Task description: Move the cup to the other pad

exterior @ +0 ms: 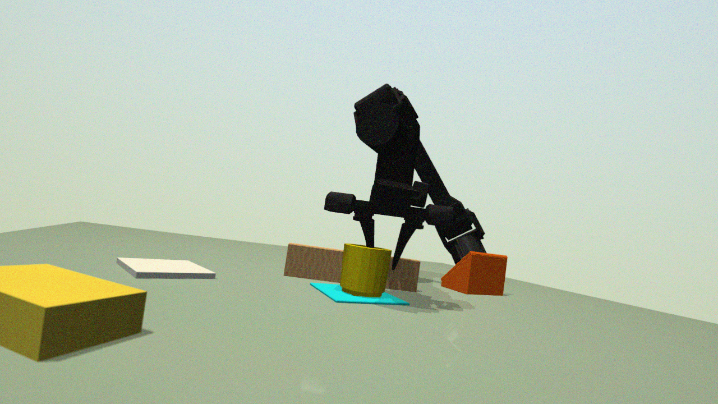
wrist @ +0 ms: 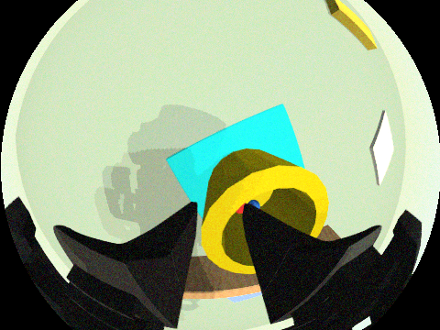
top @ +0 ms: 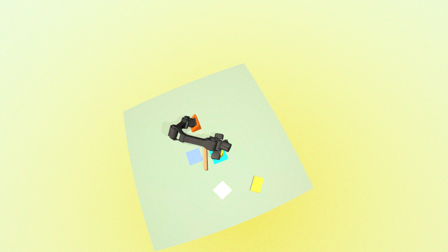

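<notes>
My gripper tip is now 2 cm short of the yellow cup, 1 cm to the left of it and 1 cm above it. The rest, counted from my gripper tip: cyan pad (5 cm below, 3 cm ahead, 1 cm to the right); then low wooden wall (11 cm to the right, 3 cm below, 1 cm ahead); then light blue pad (20 cm to the right, 5 cm below, 1 cm behind).
</notes>
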